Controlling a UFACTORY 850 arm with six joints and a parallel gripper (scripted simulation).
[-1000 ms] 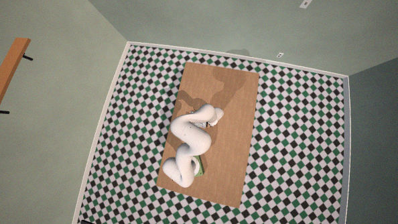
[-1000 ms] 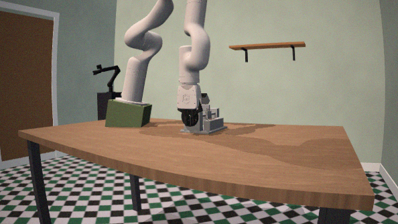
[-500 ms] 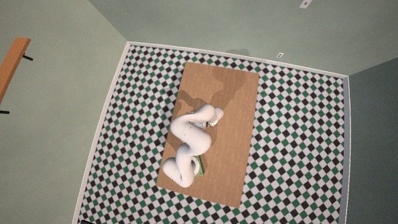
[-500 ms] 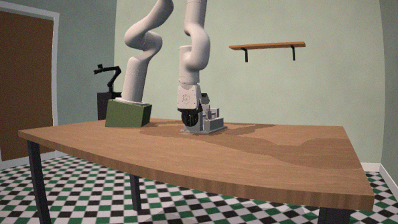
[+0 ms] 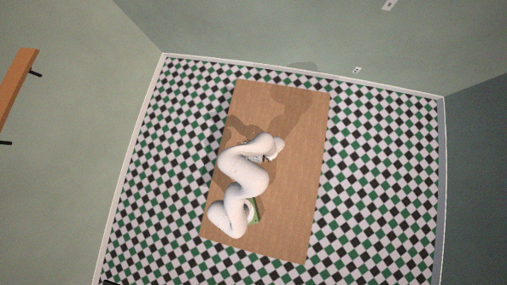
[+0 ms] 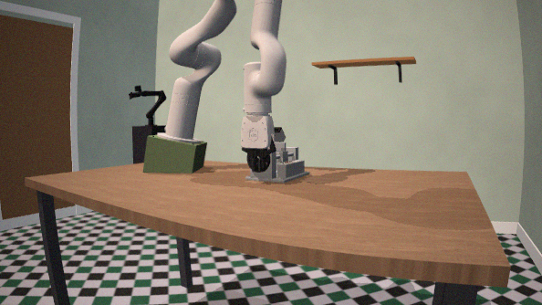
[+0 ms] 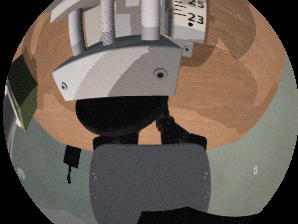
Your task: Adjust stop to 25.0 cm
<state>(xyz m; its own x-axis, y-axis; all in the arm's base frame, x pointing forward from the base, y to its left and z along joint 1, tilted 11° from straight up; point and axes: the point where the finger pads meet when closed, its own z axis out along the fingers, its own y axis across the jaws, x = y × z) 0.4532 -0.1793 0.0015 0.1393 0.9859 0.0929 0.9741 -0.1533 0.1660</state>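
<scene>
Now: the handwheel 20 mm to the left of my hand.
</scene>
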